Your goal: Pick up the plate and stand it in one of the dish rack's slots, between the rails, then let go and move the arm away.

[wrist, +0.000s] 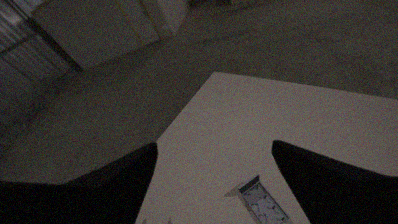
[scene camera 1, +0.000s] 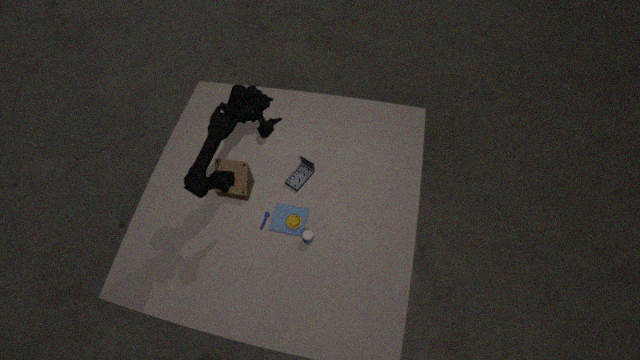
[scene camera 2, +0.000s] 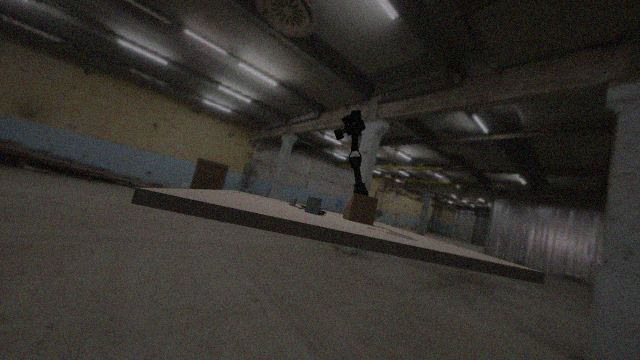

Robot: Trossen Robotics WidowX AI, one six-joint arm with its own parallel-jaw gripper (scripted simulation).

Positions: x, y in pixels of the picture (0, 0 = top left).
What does my gripper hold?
Nothing.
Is my gripper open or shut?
Open.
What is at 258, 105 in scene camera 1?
My gripper.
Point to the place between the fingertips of my gripper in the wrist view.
At 215, 147
